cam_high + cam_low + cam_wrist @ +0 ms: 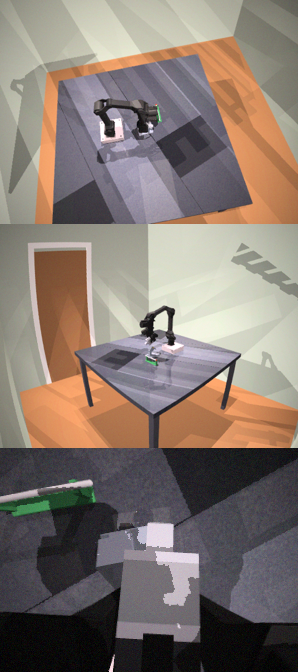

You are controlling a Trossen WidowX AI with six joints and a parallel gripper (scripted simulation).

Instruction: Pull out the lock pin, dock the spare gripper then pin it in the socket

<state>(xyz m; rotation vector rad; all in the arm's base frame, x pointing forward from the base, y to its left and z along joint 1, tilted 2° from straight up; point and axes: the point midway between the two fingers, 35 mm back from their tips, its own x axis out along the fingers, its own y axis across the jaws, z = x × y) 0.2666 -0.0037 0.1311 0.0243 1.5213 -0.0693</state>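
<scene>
My gripper tip is 9 cm short of the green bracket, 16 cm to the right of it and 11 cm above it. The rest, counted from my gripper tip: spare gripper (1 cm above); grey mount (4 cm to the left, 8 cm below).
</scene>
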